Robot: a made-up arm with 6 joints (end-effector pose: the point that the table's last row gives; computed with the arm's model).
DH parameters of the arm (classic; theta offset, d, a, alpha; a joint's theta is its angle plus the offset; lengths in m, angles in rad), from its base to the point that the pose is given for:
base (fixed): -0.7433 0 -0.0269 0
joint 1: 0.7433 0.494 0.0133 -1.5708
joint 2: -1.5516 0 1.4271 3.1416
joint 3: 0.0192 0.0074 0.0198 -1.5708
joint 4: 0 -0.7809 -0.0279 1.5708
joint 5: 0 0.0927 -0.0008 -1.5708
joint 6: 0.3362 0 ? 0
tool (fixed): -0.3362 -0.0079 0 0
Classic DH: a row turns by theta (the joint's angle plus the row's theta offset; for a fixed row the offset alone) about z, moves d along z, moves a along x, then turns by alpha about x.
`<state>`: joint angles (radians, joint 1 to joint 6).
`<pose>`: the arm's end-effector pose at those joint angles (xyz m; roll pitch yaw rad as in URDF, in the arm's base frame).
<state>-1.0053 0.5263 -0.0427 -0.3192 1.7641 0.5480</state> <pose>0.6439 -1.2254 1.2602 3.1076 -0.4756 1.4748</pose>
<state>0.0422 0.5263 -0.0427 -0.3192 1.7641 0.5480</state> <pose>1.3891 -0.0284 1.2602 3.1076 -0.4756 2.5223</pose>
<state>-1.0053 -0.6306 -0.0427 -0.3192 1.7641 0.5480</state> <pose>-0.1780 0.0697 2.0770 2.4225 0.4759 1.4747</pose>
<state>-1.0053 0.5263 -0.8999 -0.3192 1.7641 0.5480</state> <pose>0.3394 -0.7456 0.9241 -2.1915 -0.9792 0.7695</pose>
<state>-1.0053 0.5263 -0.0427 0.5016 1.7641 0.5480</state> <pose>0.6645 -1.2687 1.3346 -2.5578 -0.1195 1.7458</pose>
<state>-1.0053 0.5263 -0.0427 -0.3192 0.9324 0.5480</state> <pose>0.6454 -1.2203 1.2479 -2.4840 -1.1528 1.1654</pose>
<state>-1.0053 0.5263 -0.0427 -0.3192 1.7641 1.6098</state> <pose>0.6312 -1.2090 1.2675 -2.7326 -0.2522 0.3522</pose>
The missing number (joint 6, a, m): -0.0218
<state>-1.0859 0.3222 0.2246 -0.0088 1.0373 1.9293</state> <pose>0.4649 -1.1522 1.7678 -2.5389 0.2001 0.1908</pose>
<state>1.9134 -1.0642 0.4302 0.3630 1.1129 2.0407</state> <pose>0.4923 -1.0805 1.9824 2.1442 -0.3753 2.8739</pose>
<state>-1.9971 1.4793 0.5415 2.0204 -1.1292 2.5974</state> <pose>-0.8397 -1.8141 0.0200 1.4455 -0.4576 1.8105</pose>
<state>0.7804 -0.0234 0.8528 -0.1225 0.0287 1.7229</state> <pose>0.4324 0.3023 2.5192 -2.4756 0.0156 2.3257</pose>
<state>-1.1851 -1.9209 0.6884 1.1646 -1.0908 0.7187</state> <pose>-0.8759 1.8913 0.3316 2.4973 -0.8355 0.9137</pose>
